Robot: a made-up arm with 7 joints. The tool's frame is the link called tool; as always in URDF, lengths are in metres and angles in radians. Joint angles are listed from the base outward.
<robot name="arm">
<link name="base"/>
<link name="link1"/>
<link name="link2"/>
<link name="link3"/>
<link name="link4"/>
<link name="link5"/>
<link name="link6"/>
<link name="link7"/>
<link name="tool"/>
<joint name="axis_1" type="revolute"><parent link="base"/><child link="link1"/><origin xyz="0.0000 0.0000 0.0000" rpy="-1.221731 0.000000 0.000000"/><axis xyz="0 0 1"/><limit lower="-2.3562" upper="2.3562"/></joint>
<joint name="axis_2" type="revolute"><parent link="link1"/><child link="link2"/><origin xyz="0.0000 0.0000 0.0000" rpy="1.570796 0.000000 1.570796"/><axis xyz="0 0 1"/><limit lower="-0.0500" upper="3.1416"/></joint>
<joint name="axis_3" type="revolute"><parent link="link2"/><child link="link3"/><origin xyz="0.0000 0.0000 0.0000" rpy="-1.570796 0.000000 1.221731"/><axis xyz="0 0 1"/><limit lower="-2.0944" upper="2.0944"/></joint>
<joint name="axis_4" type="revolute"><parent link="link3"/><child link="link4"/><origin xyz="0.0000 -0.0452 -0.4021" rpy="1.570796 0.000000 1.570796"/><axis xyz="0 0 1"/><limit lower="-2.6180" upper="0.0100"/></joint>
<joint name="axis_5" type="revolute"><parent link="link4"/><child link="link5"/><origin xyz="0.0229 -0.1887 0.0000" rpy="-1.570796 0.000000 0.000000"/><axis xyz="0 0 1"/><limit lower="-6.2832" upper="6.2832"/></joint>
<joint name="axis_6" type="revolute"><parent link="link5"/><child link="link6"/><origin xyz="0.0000 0.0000 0.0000" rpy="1.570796 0.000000 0.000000"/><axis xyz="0 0 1"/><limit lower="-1.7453" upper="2.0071"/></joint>
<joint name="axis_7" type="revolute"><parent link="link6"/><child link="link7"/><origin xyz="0.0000 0.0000 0.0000" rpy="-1.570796 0.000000 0.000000"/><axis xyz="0 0 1"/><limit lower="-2.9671" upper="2.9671"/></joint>
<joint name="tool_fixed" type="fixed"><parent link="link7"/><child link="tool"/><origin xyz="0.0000 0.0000 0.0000" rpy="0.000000 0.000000 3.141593"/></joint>
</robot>
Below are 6 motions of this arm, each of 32 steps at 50 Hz.
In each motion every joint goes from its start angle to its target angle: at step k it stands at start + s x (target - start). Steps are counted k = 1, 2, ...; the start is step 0. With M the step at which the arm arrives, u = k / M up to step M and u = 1 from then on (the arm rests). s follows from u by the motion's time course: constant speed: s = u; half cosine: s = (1 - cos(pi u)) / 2; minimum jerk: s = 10 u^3 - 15 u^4 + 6 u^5.
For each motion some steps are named. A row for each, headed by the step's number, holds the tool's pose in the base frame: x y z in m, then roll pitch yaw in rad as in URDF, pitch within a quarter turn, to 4 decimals.
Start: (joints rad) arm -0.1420 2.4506 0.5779 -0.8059 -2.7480 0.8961 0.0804
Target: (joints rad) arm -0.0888 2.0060 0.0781 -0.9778 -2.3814 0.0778 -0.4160
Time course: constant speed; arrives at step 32
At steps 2, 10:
2: 0.0943 0.2898 0.4851 -2.3281 -0.6608 1.2577
10: 0.1227 0.3465 0.4351 -2.3732 -0.4375 1.4644

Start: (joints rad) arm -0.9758 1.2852 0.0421 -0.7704 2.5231 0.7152 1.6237
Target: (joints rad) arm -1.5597 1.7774 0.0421 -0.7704 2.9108 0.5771 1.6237
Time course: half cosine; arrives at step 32
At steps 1, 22, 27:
1: 0.3566 0.4392 0.1092 -2.7706 1.0036 0.1374
22: 0.1526 0.4574 0.3155 -2.9719 0.3247 0.0319
27: 0.0950 0.4602 0.3334 -3.0025 0.1795 0.0164

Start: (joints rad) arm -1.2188 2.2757 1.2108 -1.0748 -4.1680 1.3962 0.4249
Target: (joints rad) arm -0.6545 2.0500 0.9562 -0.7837 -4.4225 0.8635 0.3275
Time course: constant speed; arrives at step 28
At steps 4, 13, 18, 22, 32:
4: -0.2733 0.3363 0.3452 2.9289 -0.7498 2.4898
13: -0.1886 0.3651 0.3846 -3.0210 -0.6661 2.2993
18: -0.1404 0.3833 0.3940 -2.8568 -0.6063 2.2545
22: -0.1027 0.3989 0.3950 -2.7349 -0.5609 2.2479
32: -0.0494 0.4235 0.3861 -2.5641 -0.5077 2.2797

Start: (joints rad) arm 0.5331 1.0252 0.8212 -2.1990 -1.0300 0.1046 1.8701
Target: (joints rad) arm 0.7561 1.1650 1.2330 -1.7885 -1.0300 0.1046 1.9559
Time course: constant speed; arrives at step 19
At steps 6, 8, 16, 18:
6: 0.0321 0.3951 -0.0483 2.4831 -0.8625 -2.1840
8: 0.0255 0.4048 -0.0374 2.4894 -0.8559 -2.1403
16: -0.0026 0.4383 0.0093 2.5434 -0.8243 -2.0008
18: -0.0097 0.4453 0.0215 2.5636 -0.8158 -1.9745

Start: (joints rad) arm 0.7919 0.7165 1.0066 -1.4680 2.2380 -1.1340 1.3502
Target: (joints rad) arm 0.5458 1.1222 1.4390 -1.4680 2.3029 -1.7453 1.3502
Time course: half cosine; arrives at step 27
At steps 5, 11, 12, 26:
5: -0.1477 0.4441 -0.1774 -2.5962 1.1154 2.8059
11: -0.1136 0.4720 -0.1216 3.0728 1.1846 2.3560
12: -0.1071 0.4765 -0.1095 2.9287 1.1890 2.2446
26: -0.0565 0.4969 0.0194 1.6517 0.9957 1.2796

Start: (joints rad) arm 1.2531 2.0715 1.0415 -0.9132 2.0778 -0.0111 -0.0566
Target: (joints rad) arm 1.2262 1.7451 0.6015 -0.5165 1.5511 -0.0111 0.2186
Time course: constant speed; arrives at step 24
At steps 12, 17, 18, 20, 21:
12: 0.1324 0.5488 0.1320 1.6577 -1.3619 -0.7202
17: 0.0782 0.5668 0.1193 1.5956 -1.2737 -0.5015
18: 0.0671 0.5696 0.1167 1.5883 -1.2552 -0.4635
20: 0.0450 0.5744 0.1115 1.5772 -1.2173 -0.3912
21: 0.0339 0.5764 0.1089 1.5730 -1.1980 -0.3567

